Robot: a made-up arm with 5 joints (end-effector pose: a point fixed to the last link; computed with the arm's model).
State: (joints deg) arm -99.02 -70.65 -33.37 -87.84 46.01
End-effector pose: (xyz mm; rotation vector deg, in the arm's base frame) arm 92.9 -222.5 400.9 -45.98 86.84 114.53
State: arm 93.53 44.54 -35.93 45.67 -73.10
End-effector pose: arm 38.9 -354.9 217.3 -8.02 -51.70 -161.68
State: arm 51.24 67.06 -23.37 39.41 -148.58
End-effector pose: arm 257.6 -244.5 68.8 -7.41 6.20 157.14
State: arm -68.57 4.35 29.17 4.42 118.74
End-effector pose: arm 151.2 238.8 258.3 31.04 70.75 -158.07
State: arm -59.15 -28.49 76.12 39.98 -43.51
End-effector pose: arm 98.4 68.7 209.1 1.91 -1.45 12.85
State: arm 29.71 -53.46 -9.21 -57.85 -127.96
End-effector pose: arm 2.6 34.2 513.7 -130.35 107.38 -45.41
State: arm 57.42 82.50 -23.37 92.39 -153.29
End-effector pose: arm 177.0 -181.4 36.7 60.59 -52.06 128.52
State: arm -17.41 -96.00 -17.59 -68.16 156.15
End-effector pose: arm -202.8 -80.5 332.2 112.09 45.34 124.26
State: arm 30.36 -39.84 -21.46 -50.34 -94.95
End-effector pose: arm 45.4 9.9 540.7 -93.25 139.88 -28.89
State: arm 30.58 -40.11 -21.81 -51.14 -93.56
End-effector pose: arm 42.2 11.9 540.2 -90.67 140.24 -30.48
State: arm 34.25 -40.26 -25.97 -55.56 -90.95
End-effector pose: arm 27.3 23.7 538.5 -79.89 139.80 -41.21
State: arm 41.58 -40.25 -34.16 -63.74 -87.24
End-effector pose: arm 5.8 49.6 530.3 -61.08 135.75 -60.67
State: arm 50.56 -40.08 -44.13 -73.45 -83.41
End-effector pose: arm -7.4 83.5 512.3 -40.60 126.31 -82.67
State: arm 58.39 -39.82 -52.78 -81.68 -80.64
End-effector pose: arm -7.3 111.2 491.6 -25.48 114.74 -100.50
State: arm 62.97 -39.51 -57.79 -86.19 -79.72
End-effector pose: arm -2.6 124.6 478.8 -18.46 107.23 -110.44
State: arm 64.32 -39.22 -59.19 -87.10 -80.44
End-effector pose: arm -0.2 127.2 476.2 -17.62 105.83 -113.43
